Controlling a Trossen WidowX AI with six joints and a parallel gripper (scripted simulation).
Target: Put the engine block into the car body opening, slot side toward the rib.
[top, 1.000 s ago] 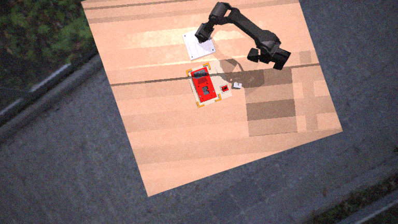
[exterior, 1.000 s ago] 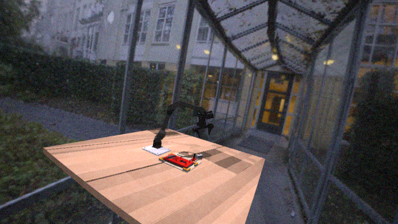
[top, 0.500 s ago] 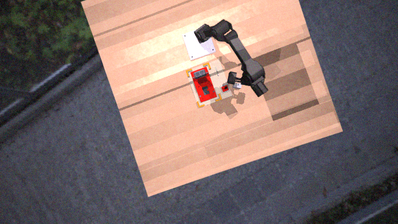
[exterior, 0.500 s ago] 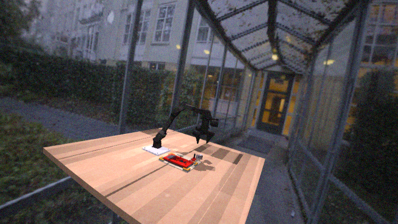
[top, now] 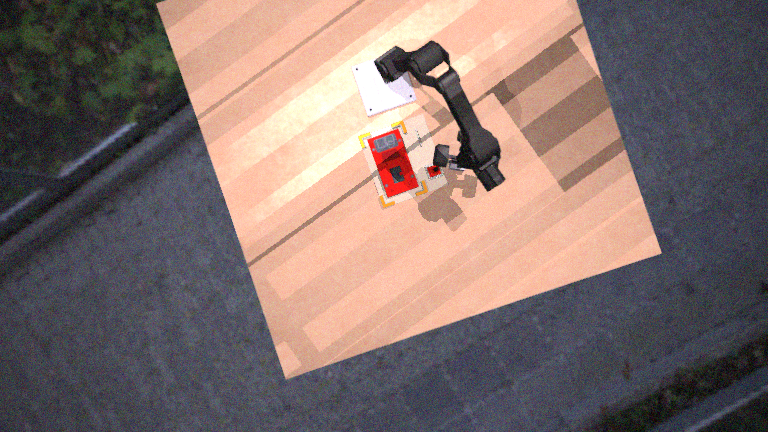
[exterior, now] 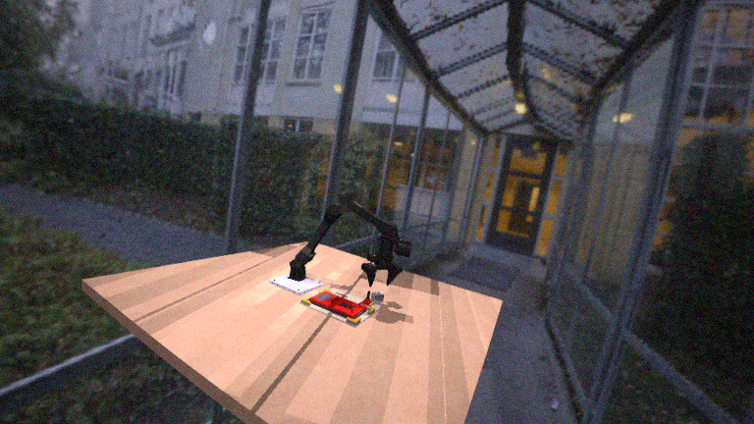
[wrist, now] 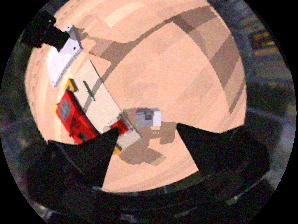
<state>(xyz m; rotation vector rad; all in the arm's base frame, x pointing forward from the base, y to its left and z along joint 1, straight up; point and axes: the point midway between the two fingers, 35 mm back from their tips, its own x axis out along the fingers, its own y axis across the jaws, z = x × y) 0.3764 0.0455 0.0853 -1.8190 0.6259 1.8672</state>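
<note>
Now: gripper tip 4 cm above the grey engine block.
</note>
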